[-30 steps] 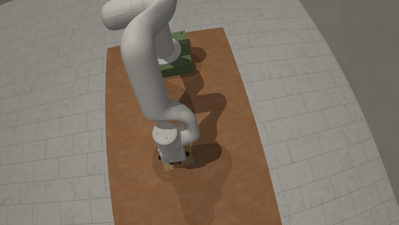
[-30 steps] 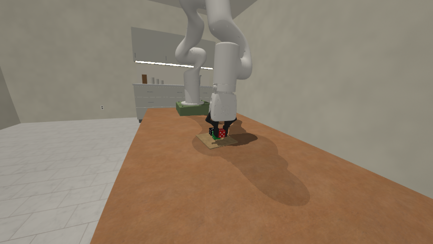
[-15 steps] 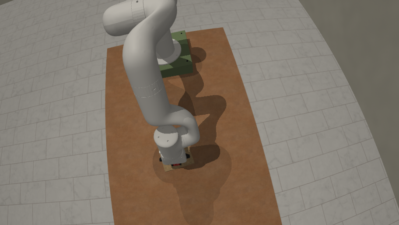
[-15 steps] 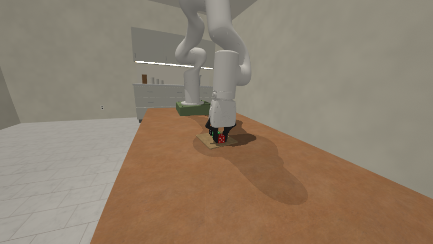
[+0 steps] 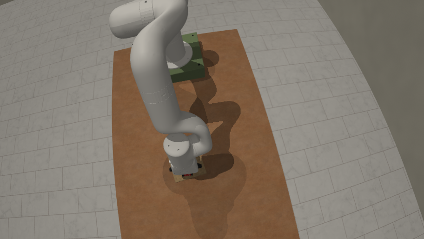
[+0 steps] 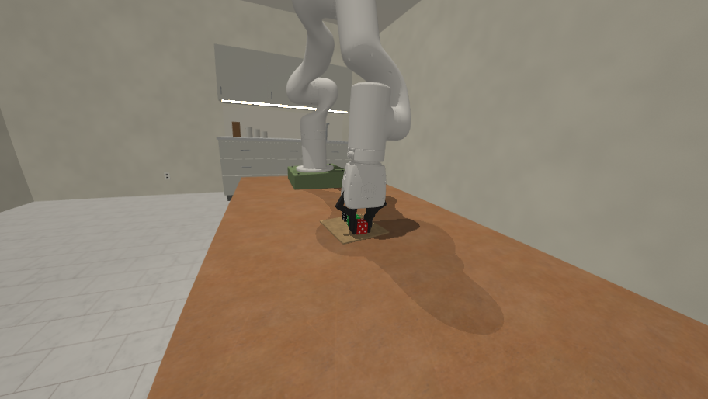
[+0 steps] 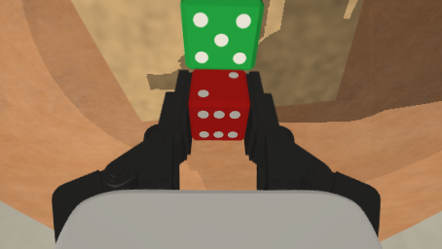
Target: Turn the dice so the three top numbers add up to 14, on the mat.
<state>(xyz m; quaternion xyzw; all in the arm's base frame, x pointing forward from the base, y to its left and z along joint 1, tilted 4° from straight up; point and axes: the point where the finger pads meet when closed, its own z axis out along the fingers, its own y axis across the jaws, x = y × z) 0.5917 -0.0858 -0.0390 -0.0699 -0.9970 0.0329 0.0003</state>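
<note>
Now: the red die 1 cm below my hand. Also, from my hand: black die: 9 cm behind, 1 cm to the left, 1 cm below; green die: 4 cm behind, 1 cm to the left, 1 cm below; tan square mat: 4 cm behind, 1 cm to the left, 3 cm below.
</note>
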